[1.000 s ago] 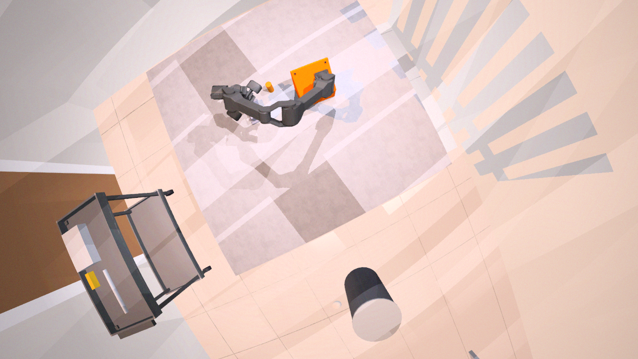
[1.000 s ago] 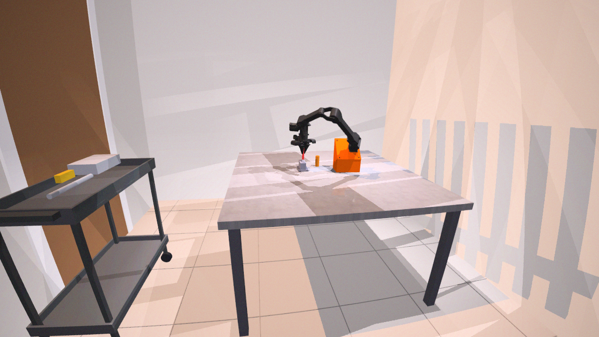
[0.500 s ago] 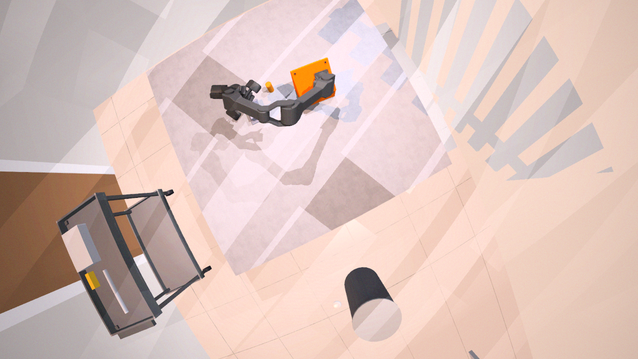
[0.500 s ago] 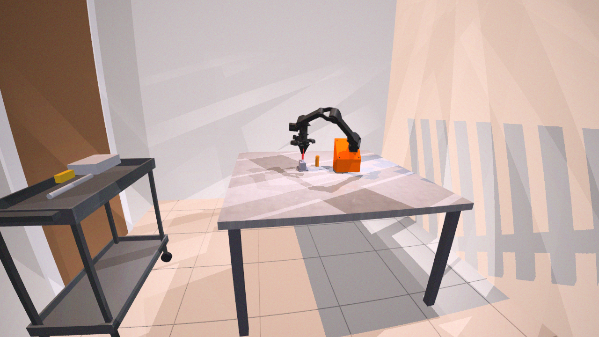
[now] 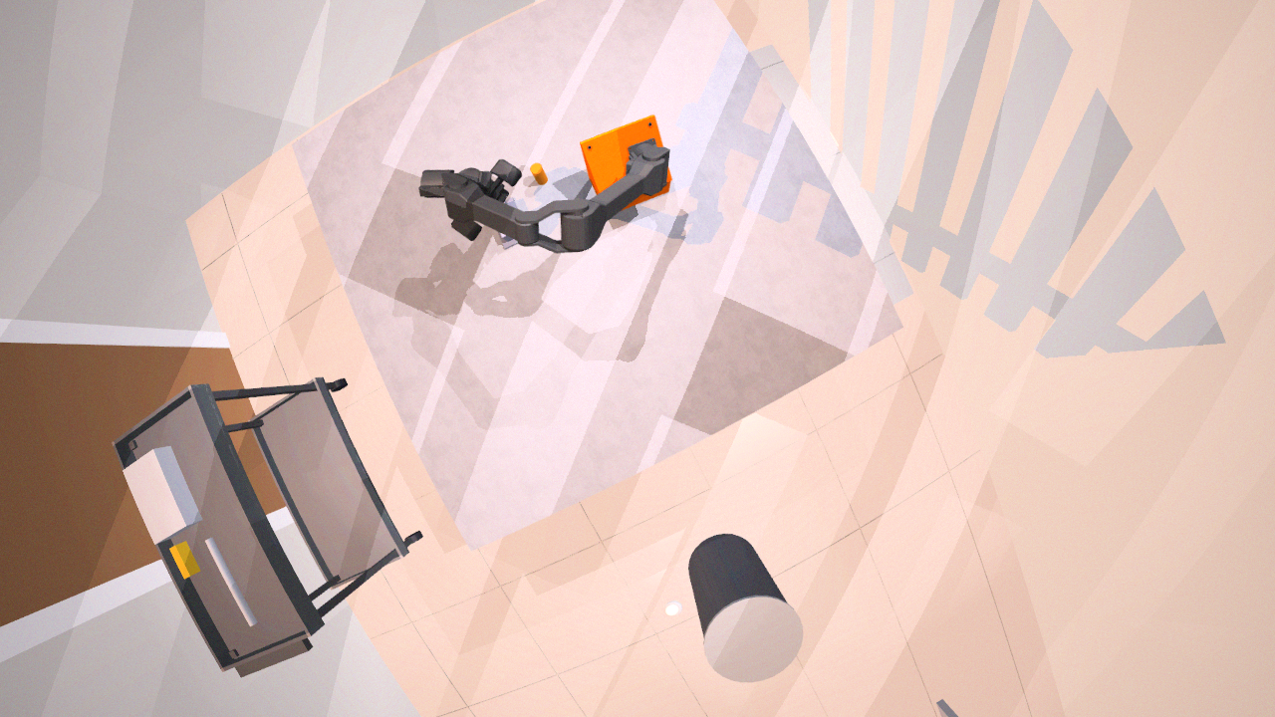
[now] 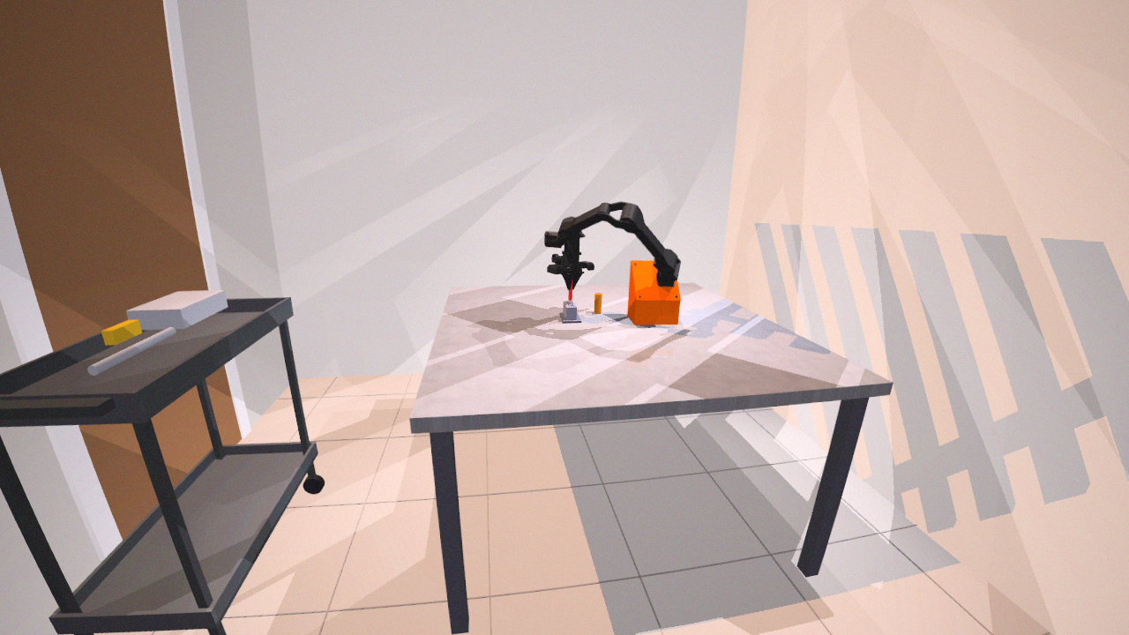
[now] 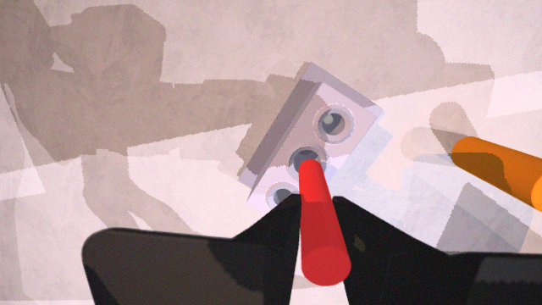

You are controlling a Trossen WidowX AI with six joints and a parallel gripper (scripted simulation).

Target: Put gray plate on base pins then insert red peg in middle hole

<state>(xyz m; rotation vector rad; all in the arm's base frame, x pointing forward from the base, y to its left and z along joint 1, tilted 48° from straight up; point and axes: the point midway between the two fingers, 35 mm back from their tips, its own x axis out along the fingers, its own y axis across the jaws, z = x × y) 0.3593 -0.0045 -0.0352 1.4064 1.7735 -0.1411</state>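
Right now the gray plate is 7 cm below my gripper tip. Also, from my gripper tip: orange cylinder 12 cm behind, 7 cm to the right, 7 cm below; red peg right at my gripper tip; gray base 11 cm below.
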